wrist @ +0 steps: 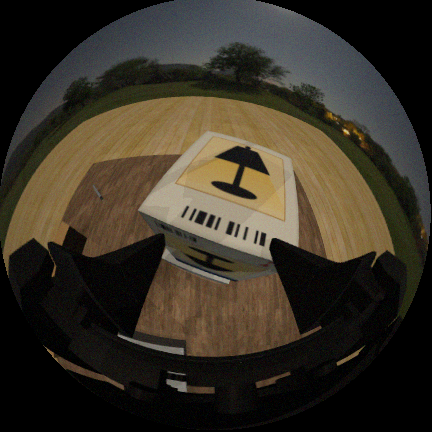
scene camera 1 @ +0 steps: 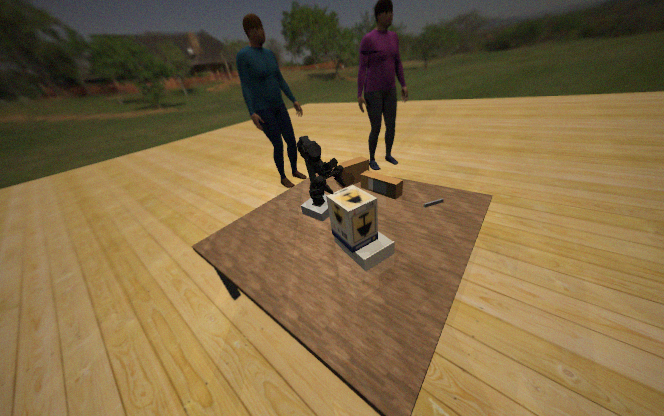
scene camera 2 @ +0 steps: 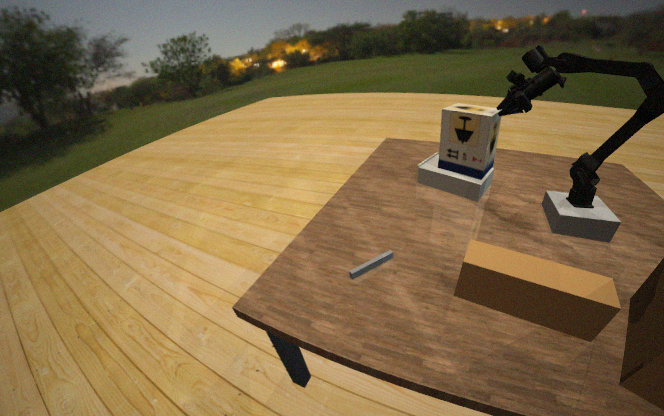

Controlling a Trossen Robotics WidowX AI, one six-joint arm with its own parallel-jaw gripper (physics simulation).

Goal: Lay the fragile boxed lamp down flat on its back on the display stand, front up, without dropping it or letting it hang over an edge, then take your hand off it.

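Frame: origin at the arm's base, x down, y back, z left, level; metres.
Seen in the pictures: gripper, fingertip midpoint: (wrist: 218,242) (scene camera 1: 339,189) (scene camera 2: 497,111); arm's base at its link origin: (scene camera 1: 318,202) (scene camera 2: 579,203).
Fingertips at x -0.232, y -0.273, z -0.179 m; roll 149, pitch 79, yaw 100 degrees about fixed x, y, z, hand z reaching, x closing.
Observation:
Offsets run from my fingertips to a thing's top centre. Level surfaces: height alone.
The boxed lamp @(dy -0.078, dx +0.002, dz -0.040 m) (scene camera 1: 353,220) (scene camera 2: 465,142) (wrist: 220,200) is a white carton with yellow lamp pictures and a blue band at its bottom. It stands upright on the pale grey display stand (scene camera 1: 378,251) (scene camera 2: 447,182) (wrist: 200,275). On its visible sides the printed lamps have their shades downward. It sits toward the stand's arm side; bare stand top shows on the side away from the arm. My gripper (scene camera 1: 342,180) (scene camera 2: 501,111) (wrist: 218,242) is open and empty, tilted down at the carton's upper edge on the arm side. Whether a fingertip touches the carton cannot be told.
The arm's base block (scene camera 1: 315,210) (scene camera 2: 581,222) stands behind the stand. A long brown box @(dy -0.010, dx +0.188, dz +0.549 m) (scene camera 1: 382,184) (scene camera 2: 535,290) and another brown box @(dy +0.249, dx +0.138, dz +0.640 m) (scene camera 1: 354,170) (scene camera 2: 645,330) lie to one side. A small grey bar @(dy -0.369, dx +0.276, dz +0.478 m) (scene camera 1: 433,202) (scene camera 2: 371,264) (wrist: 97,192) lies on the table @(dx +0.298 m) (scene camera 1: 310,280) (scene camera 2: 320,295).

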